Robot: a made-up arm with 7 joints.
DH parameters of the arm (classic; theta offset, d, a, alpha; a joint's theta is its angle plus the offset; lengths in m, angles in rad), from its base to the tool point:
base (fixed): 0.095 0 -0.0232 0
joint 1: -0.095 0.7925 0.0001 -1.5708
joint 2: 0 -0.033 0.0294 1.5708
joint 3: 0 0.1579 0.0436 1.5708
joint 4: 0 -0.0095 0.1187 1.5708
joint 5: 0 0.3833 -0.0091 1.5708
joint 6: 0 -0.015 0.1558 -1.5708
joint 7: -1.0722 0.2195 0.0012 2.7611
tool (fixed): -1.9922 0.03 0 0
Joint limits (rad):
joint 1: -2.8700..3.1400
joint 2: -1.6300..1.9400
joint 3: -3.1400..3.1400
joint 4: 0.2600..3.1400
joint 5: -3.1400..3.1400
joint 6: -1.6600..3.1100
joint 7: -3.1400..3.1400
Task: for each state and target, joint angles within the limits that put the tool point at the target. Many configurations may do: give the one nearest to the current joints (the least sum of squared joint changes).
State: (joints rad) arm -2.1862 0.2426 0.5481 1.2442 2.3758 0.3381 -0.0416
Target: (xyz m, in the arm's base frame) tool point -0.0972 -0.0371 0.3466
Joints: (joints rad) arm -2.2804 0.5514 0.3338 0.4448 2.4950 -0.2106 -0.0392
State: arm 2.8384 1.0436 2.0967 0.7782 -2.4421 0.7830 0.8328
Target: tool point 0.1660 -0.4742 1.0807
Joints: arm 2.9003 1.1464 2.3241 0.8507 -2.4510 0.7406 0.8322
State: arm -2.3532 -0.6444 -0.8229 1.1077 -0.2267 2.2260 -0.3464
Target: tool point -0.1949 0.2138 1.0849
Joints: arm -2.7376 -1.1807 -0.6072 1.5725 -0.1502 2.5285 -0.3474
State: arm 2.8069 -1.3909 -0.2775 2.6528 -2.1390 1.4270 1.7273
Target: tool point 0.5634 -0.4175 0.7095
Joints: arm 2.3775 -1.4041 -0.4479 3.0498 -2.2430 1.7631 1.7115
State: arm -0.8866 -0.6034 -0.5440 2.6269 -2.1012 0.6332 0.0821
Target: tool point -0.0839 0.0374 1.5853
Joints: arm -0.9518 -0.4239 -0.2864 2.6966 -2.0795 0.3308 0.0817
